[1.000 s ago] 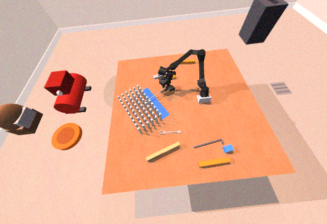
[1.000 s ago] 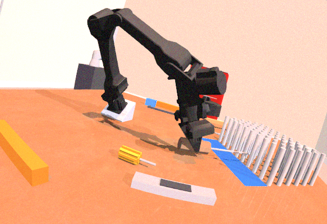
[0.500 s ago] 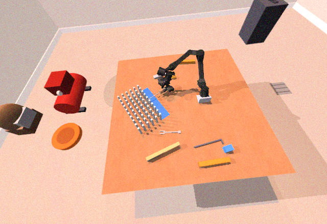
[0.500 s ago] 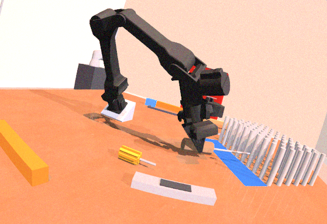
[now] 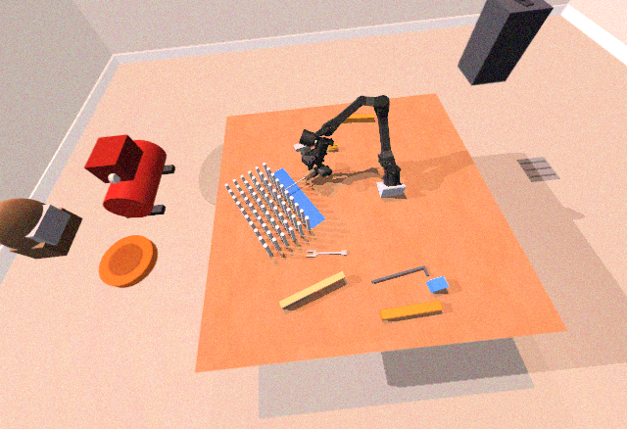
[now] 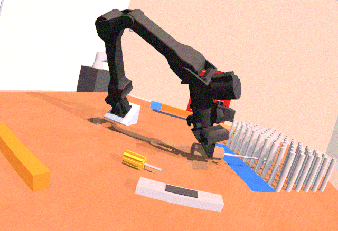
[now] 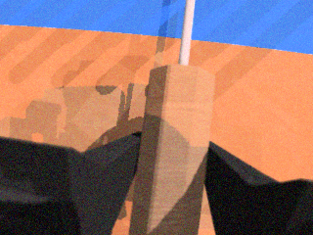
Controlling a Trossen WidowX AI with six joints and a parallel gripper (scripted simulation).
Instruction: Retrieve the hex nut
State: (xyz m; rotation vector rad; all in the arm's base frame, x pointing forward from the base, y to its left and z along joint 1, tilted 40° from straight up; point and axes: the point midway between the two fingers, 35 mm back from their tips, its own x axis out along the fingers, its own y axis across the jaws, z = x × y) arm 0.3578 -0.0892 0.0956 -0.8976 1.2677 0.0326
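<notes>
Now: the blue taped strip 90 mm to the left of my gripper tip, 90 mm ahead of it and 30 mm below it. Round my gripper tip: hex nut (250 mm ahead, 140 mm to the left, 20 mm below); wooden-handled tool (90 mm ahead, 50 mm to the left); yellow-handled screwdriver (170 mm to the right, 130 mm behind, 10 mm below).
</notes>
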